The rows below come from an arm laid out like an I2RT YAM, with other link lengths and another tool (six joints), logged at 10 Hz.
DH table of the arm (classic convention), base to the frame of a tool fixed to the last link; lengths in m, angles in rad. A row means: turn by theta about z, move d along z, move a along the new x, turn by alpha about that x. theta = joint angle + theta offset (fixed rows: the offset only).
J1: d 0.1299  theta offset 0  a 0.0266  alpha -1.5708
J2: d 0  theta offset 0  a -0.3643  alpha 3.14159
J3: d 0  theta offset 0.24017  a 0.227  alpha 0
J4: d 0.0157  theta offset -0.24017  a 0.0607  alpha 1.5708
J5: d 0.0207  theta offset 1.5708  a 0  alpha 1.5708
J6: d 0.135  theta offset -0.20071  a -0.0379  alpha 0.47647
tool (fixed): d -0.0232  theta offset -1.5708  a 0  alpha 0
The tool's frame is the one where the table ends.
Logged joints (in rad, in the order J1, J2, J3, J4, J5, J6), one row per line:
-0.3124 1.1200 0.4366 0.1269 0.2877 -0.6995
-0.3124 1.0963 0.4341 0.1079 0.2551 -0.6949
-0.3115 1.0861 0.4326 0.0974 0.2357 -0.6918
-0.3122 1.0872 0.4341 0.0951 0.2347 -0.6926
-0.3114 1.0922 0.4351 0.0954 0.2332 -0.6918
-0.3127 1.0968 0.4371 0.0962 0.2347 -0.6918
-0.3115 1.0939 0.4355 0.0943 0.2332 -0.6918
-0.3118 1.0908 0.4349 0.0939 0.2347 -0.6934
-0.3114 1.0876 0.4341 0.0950 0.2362 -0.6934
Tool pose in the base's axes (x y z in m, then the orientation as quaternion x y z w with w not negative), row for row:
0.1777 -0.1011 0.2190 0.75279 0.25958 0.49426 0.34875
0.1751 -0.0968 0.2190 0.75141 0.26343 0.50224 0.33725
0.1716 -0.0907 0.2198 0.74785 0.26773 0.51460 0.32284
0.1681 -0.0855 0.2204 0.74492 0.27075 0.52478 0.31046
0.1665 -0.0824 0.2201 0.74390 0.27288 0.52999 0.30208
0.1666 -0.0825 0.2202 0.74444 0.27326 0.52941 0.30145
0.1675 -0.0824 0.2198 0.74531 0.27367 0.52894 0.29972
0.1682 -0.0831 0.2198 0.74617 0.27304 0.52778 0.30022
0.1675 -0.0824 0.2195 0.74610 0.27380 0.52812 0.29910
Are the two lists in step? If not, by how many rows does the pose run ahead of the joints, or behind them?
The pose runs 2 rows behind the joints: the pose in row i belongs to the joints in row i - 2.
